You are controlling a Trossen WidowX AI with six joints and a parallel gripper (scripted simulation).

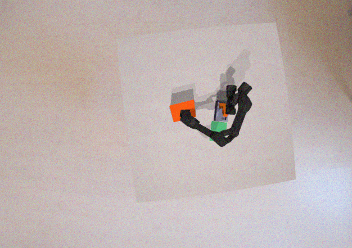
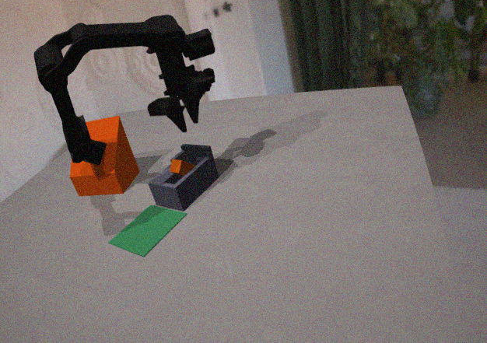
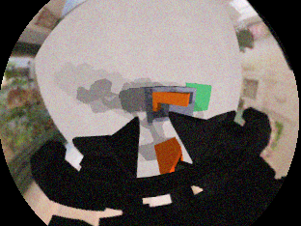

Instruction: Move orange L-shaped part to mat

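Right now my gripper tip is 1 cm past the orange L-shaped part, 4 cm to the left of it and 10 cm above it. Round my gripper tip: green mat: 4 cm behind, 22 cm to the right, 16 cm below.
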